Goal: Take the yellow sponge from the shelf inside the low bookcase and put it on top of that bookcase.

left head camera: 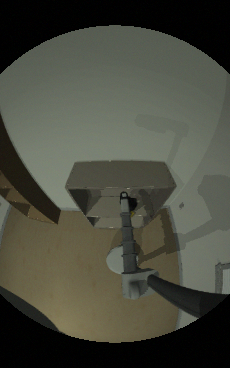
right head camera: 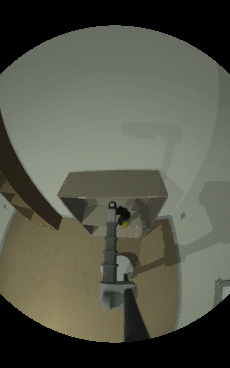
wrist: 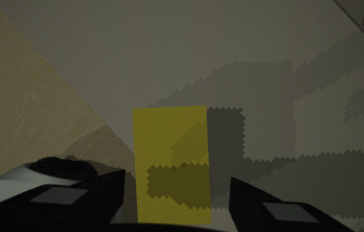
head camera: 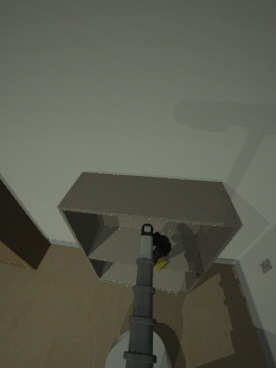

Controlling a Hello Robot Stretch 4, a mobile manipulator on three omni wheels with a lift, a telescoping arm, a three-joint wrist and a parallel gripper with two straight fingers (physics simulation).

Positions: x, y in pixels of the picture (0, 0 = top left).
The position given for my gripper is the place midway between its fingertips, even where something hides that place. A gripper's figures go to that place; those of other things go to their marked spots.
Labels:
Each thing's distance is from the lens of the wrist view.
my gripper (wrist: 176, 189): 18 cm
yellow sponge (wrist: 170, 143): 19 cm

